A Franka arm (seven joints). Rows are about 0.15 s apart.
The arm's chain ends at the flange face. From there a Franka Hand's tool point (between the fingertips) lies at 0.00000 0.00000 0.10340 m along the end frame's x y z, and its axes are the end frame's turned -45 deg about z.
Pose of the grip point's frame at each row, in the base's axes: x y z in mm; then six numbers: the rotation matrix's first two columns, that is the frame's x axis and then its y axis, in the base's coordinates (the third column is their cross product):
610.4 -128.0 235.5 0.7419 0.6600 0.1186 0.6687 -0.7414 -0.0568
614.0 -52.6 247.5 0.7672 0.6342 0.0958 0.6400 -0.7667 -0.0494
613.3 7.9 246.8 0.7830 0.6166 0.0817 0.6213 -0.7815 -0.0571
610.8 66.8 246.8 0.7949 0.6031 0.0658 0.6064 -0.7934 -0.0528
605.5 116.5 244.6 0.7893 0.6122 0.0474 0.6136 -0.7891 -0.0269
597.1 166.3 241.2 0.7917 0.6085 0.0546 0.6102 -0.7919 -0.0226
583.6 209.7 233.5 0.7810 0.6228 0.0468 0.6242 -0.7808 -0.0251
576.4 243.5 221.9 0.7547 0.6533 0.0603 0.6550 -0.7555 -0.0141
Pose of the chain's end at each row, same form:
605.2 -140.6 338.0 0.9974 -0.0576 0.0437 -0.0518 -0.9909 -0.1240
609.6 -62.9 350.3 0.9950 -0.0937 0.0328 -0.0899 -0.9906 -0.1027
610.3 -2.0 349.7 0.9930 -0.1166 0.0174 -0.1143 -0.9886 -0.0981
608.7 58.3 349.8 0.9909 -0.1346 0.0092 -0.1333 -0.9875 -0.0839
603.3 111.3 347.8 0.9920 -0.1251 0.0145 -0.1242 -0.9909 -0.0525
594.1 161.0 344.4 0.9913 -0.1297 0.0226 -0.1283 -0.9902 -0.0546
581.4 204.7 336.8 0.9936 -0.1117 0.0153 -0.1109 -0.9925 -0.0508
572.6 238.3 325.1 0.9968 -0.0723 0.0327 -0.0705 -0.9962 -0.0526

